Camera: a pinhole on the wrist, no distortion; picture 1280 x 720 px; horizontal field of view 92.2 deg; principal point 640.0 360.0 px. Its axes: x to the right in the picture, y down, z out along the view. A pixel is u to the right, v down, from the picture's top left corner.
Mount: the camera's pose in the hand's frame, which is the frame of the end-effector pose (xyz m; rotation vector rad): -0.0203 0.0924 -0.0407 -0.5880 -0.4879 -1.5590
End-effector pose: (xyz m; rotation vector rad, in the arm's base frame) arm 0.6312 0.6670 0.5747 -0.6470 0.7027 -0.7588
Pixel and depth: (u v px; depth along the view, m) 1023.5 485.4 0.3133
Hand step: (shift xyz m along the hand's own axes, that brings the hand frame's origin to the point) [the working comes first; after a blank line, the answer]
In the camera's frame: 0.1951 0.0638 0.3133

0.0613 0.1333 0.3225
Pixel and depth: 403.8 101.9 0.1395
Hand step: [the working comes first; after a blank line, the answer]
In the camera's frame: -0.0535 -0.0585 0.1395

-0.0662 0.2257 0.0359
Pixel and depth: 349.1 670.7 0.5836
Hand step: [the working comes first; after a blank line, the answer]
In the camera's frame: -0.2757 0.2944 0.5836

0.3266 0.6511 0.2254
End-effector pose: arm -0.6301 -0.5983 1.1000 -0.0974 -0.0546 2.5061
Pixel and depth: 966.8 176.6 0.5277
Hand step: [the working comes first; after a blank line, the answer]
In the camera's frame: 0.2800 -0.1571 0.5277

-0.1450 0.2182 0.5511
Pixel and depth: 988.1 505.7 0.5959
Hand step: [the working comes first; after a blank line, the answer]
In the camera's frame: 0.3368 0.1410 0.5959

0.1556 0.1954 0.6278
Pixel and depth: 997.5 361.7 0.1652
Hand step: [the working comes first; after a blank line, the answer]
In the camera's frame: 0.0959 0.0005 0.1652

-0.0101 0.1218 0.1478
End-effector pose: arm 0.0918 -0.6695 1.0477 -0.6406 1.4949 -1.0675
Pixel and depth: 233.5 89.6 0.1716
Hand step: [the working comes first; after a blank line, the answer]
In the camera's frame: -0.1133 -0.0753 0.1716

-0.0787 0.2934 0.0237
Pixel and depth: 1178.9 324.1 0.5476
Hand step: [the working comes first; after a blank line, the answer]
In the camera's frame: 0.4791 -0.0319 0.5476

-0.0248 0.0673 0.6872
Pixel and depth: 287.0 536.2 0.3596
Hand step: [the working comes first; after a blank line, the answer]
In the camera's frame: -0.2061 0.1029 0.3596

0.1163 0.4704 0.1035
